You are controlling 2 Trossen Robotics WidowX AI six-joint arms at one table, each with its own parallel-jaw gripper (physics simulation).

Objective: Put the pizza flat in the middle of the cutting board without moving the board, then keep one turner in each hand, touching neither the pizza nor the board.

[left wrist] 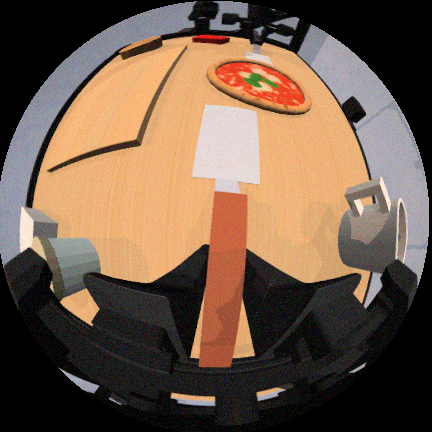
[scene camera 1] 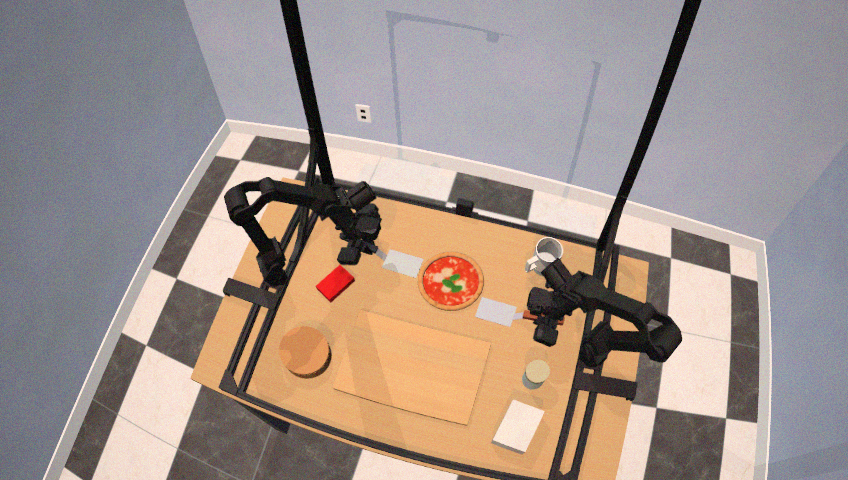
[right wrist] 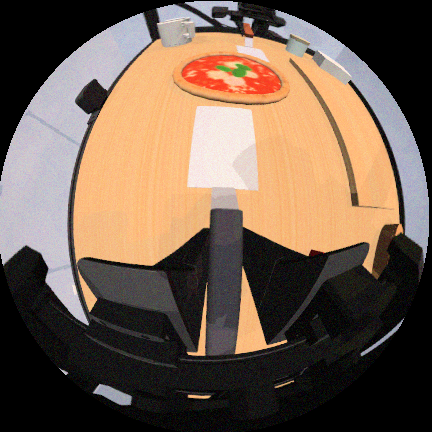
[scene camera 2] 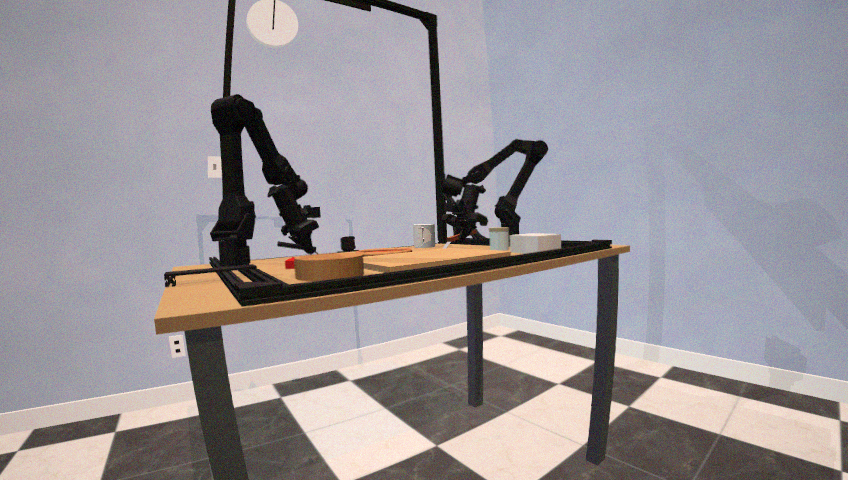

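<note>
The pizza (scene camera 1: 451, 280) (left wrist: 260, 82) (right wrist: 232, 75) lies flat on the table behind the cutting board (scene camera 1: 416, 368) (left wrist: 115, 100), off the board. My left gripper (left wrist: 222, 250) is shut on the brown handle of one turner (scene camera 1: 495, 311) (left wrist: 227, 145) (right wrist: 248, 31); its white blade lies beside the pizza, to the right in scene camera 1. My right gripper (right wrist: 222, 232) is shut on the dark handle of the other turner (scene camera 1: 402, 263) (right wrist: 223, 145); its blade is at the pizza's left in scene camera 1. Both blades are low over or on the table; contact with it cannot be told.
A white mug (scene camera 1: 548, 251) (left wrist: 372, 237) stands near the left gripper. A lidded jar (scene camera 1: 536, 373) and a white box (scene camera 1: 518, 425) stand right of the board. A red block (scene camera 1: 335, 283) lies near the right gripper. A round wooden object (scene camera 1: 304, 350) (scene camera 2: 329, 267) stands left of the board.
</note>
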